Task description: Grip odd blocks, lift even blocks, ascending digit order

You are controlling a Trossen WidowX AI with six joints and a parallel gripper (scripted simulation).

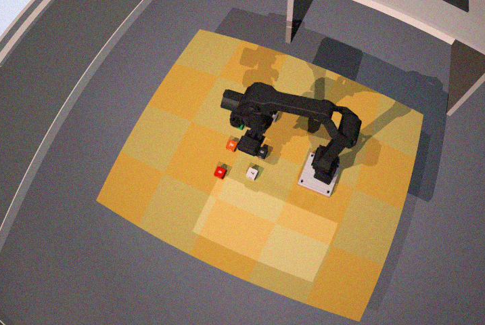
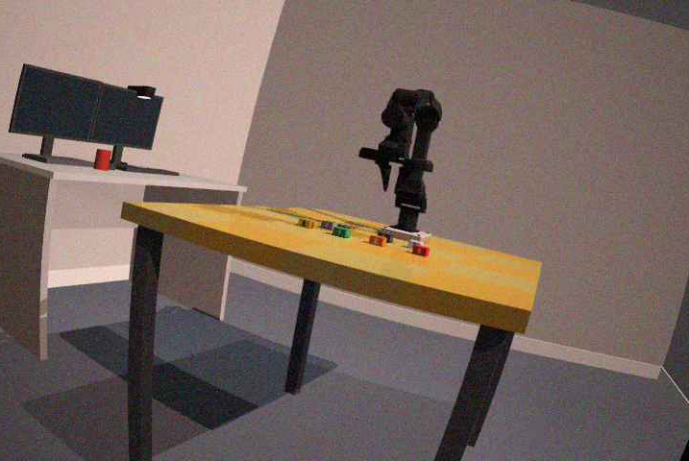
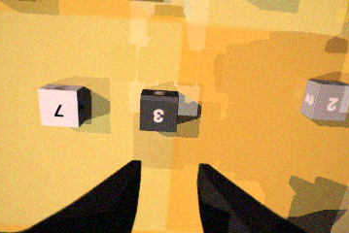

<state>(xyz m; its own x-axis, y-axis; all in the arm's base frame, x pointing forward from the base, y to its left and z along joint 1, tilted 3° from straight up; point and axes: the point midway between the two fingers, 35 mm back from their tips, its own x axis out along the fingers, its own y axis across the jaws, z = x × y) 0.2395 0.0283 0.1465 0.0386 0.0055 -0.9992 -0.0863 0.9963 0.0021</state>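
Right now the yellow block is 11 cm ahead of my gripper tip, 16 cm to the right of it and 11 cm below it. Also, from my gripper tip: dark block: 1 cm behind, 1 cm to the left, 11 cm below; white block: 2 cm behind, 9 cm to the left, 11 cm below; orange block: 9 cm ahead, 3 cm to the left, 11 cm below.
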